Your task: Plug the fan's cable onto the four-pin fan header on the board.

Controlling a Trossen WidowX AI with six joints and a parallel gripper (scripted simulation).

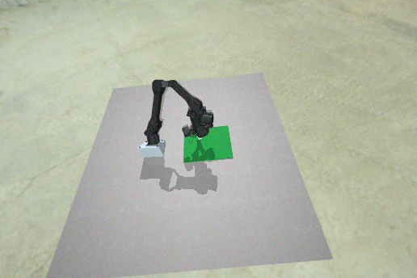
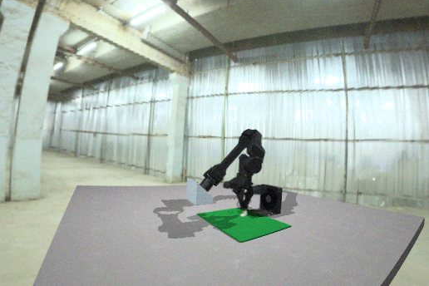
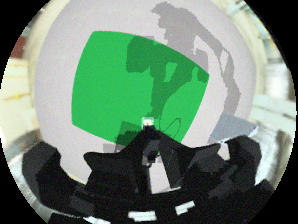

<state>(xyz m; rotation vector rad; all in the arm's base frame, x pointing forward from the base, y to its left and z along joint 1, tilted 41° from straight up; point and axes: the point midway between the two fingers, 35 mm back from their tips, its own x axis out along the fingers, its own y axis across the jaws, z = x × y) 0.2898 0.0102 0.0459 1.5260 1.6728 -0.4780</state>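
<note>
My gripper tip is now 6 cm above the green board, 4 cm to the left of it and 4 cm short of it. The rest, counted from my gripper tip: black fan: 16 cm to the left, 2 cm above.
</note>
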